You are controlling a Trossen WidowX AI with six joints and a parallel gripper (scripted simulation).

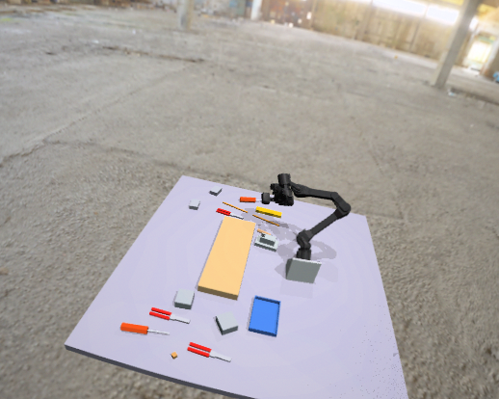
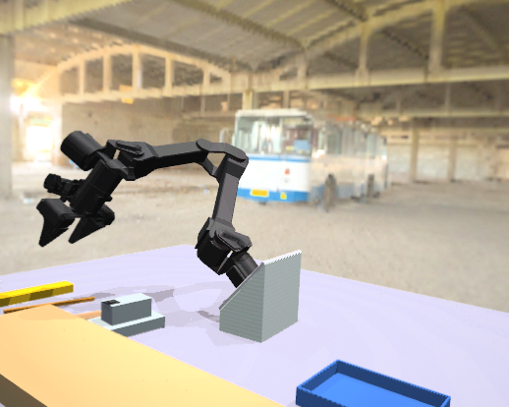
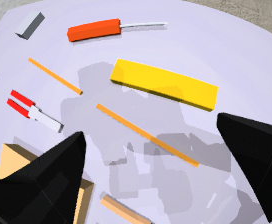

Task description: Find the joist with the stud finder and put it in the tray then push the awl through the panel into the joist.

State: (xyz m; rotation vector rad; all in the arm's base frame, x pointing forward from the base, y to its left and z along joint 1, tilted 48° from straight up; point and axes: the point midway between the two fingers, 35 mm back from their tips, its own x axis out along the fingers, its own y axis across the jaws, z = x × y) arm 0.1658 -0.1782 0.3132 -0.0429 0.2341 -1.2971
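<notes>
The grey stud finder is 2 cm ahead of my gripper tip, 21 cm to the left of it and 9 cm below it. From my gripper tip the other things lie so: wooden-handled awl (1 cm behind, 13 cm to the left, 12 cm below); blue tray (67 cm to the left, 12 cm below); yellow bar (8 cm to the right, 12 cm below).
</notes>
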